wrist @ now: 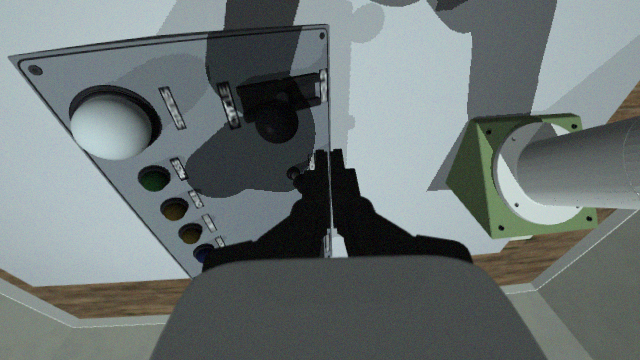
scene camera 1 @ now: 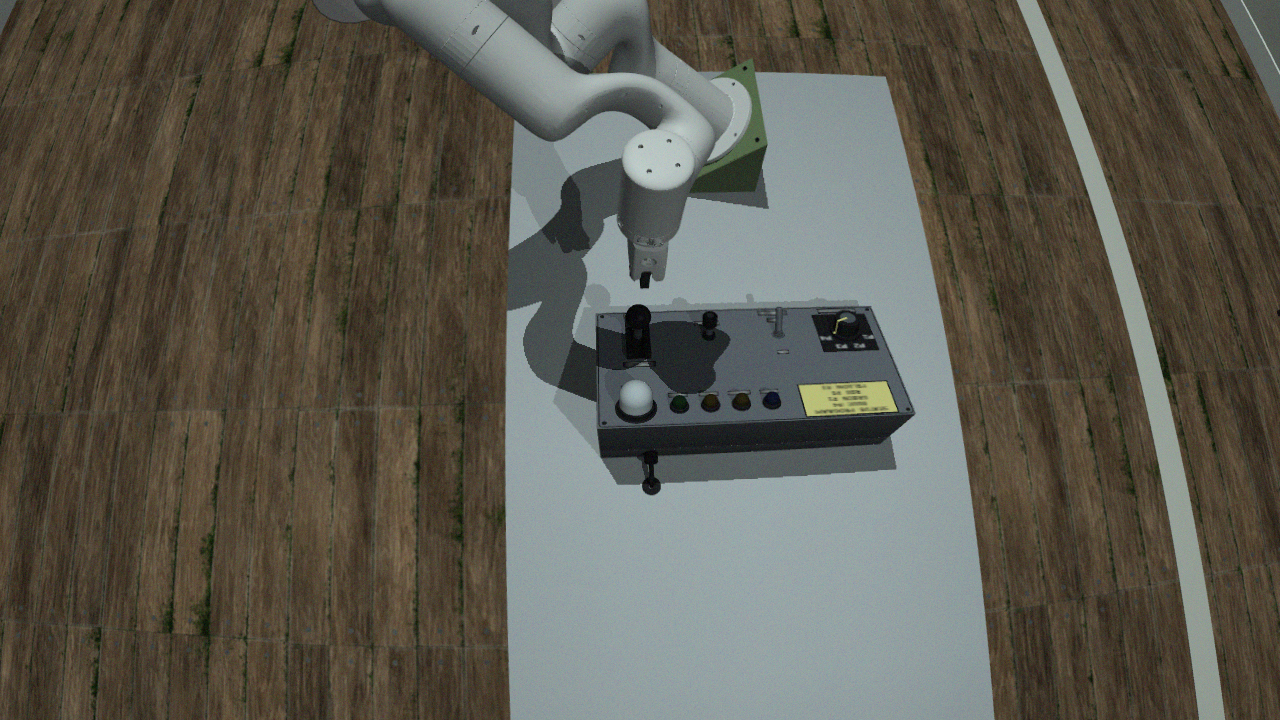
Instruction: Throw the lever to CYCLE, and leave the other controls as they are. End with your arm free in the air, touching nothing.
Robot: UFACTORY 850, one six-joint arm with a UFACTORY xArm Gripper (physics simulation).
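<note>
The lever has a black ball on a stem in a black slot at the left rear of the grey control box. In the wrist view the CYCLE label is at the slot's left end and the HOLD label at its right end. The ball shows beside the slot's middle; which way the lever tilts is hard to tell. My gripper is shut and empty, in the air behind the lever and apart from it.
The box also bears a small black knob, a metal toggle, a rotary dial, a white dome and coloured lamps. A black handle sticks out in front. My green base stands behind on the white table.
</note>
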